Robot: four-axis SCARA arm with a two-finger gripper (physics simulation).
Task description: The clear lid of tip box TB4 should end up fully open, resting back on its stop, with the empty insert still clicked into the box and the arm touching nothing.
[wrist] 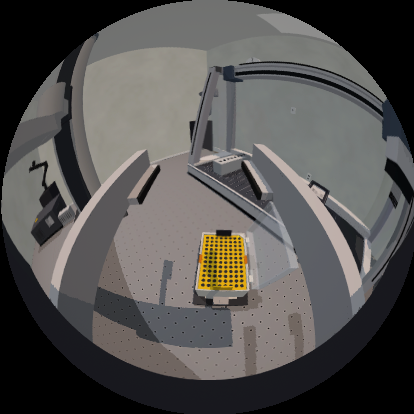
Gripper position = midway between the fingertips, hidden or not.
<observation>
In view: the gripper (199, 154), a yellow insert (222, 266) and a clear lid (271, 255).
</observation>
